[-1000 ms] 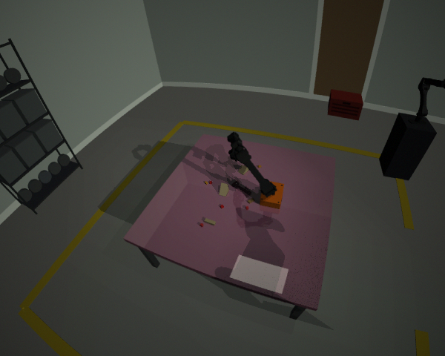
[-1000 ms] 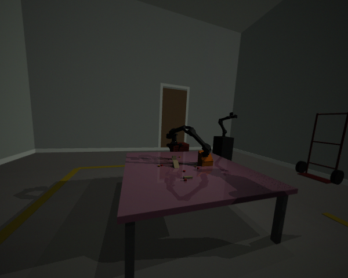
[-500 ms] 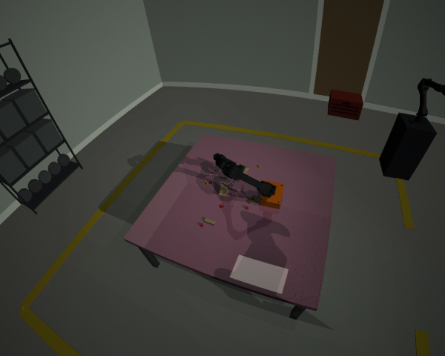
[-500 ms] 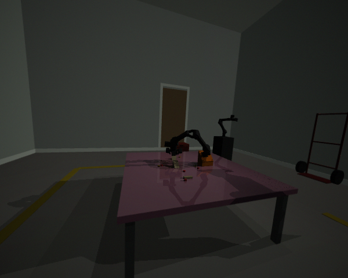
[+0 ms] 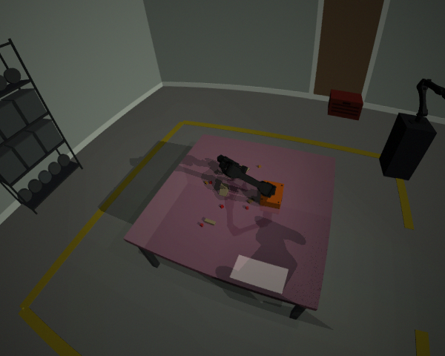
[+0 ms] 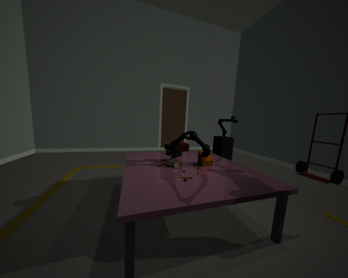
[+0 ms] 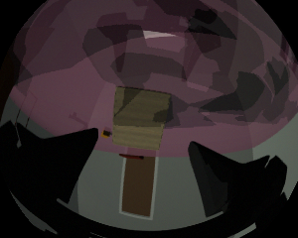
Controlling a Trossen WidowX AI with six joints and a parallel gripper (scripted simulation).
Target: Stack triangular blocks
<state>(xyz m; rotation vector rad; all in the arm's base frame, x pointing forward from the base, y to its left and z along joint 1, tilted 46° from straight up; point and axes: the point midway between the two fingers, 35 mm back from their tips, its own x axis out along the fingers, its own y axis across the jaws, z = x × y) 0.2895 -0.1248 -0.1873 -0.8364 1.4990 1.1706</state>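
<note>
Right now my gripper tip is 2 cm to the left of the tan triangular block, 2 cm past it and 2 cm above it. Also, from my gripper tip: tan bar (53 cm to the left, 7 cm ahead, 4 cm below).
</note>
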